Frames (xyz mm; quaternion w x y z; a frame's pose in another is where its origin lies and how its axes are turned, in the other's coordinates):
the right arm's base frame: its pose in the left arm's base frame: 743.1 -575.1 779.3 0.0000 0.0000 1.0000 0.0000
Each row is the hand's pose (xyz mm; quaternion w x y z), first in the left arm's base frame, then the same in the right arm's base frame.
Working: the left arm's base frame: its pose in the right arm's base frame: 743.1 575.1 779.3 0.0000 0.0000 1.0000 0.0000

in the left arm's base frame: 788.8 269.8 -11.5 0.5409 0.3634 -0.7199 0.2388
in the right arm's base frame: -45.7 844.9 790.8 0.7199 0.2388 0.5409 -0.3634
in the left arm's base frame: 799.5 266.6 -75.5 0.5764 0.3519 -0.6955 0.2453
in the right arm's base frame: -56.4 841.7 854.8 0.6955 0.2453 0.5764 -0.3519
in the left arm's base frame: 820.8 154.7 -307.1 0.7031 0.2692 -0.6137 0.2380
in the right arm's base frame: -77.7 729.8 1086.4 0.6137 0.2380 0.7031 -0.2692
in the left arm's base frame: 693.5 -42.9 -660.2 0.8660 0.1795 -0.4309 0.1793
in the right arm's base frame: 49.6 532.2 1439.5 0.4309 0.1793 0.8660 -0.1795
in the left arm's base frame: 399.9 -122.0 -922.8 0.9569 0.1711 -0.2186 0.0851
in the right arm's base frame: 343.2 453.1 1702.1 0.2186 0.0851 0.9569 -0.1711
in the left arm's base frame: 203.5 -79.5 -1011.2 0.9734 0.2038 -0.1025 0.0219
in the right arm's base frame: 539.6 495.6 1790.5 0.1025 0.0219 0.9734 -0.2038
